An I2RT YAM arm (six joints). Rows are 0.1 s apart.
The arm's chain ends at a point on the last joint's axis. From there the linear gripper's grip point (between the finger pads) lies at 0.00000 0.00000 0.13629 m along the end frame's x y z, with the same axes.
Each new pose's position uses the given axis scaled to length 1; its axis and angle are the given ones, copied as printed.
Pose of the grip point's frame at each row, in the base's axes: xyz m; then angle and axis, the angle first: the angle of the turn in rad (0 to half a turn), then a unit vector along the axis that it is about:
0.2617, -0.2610, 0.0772, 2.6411, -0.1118, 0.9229, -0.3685
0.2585, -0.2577, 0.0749, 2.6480, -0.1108, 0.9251, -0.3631
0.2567, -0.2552, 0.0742, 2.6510, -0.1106, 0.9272, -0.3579
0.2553, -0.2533, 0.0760, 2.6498, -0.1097, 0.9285, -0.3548
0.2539, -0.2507, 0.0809, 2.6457, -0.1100, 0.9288, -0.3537
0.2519, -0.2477, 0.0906, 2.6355, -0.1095, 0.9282, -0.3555
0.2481, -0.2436, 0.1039, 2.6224, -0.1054, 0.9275, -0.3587
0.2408, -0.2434, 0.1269, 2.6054, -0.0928, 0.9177, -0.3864
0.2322, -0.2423, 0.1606, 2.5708, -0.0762, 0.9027, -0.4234
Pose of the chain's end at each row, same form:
0.1908, -0.1813, 0.1620, 2.6411, -0.1118, 0.9229, -0.3685
0.1884, -0.1788, 0.1611, 2.6480, -0.1108, 0.9251, -0.3631
0.1870, -0.1772, 0.1616, 2.6510, -0.1106, 0.9272, -0.3579
0.1856, -0.1759, 0.1639, 2.6498, -0.1097, 0.9285, -0.3548
0.1837, -0.1737, 0.1687, 2.6457, -0.1100, 0.9288, -0.3537
0.1806, -0.1706, 0.1775, 2.6355, -0.1095, 0.9282, -0.3555
0.1758, -0.1660, 0.1895, 2.6224, -0.1054, 0.9275, -0.3587
0.1678, -0.1600, 0.2062, 2.6054, -0.0928, 0.9177, -0.3864
0.1576, -0.1520, 0.2303, 2.5708, -0.0762, 0.9027, -0.4234

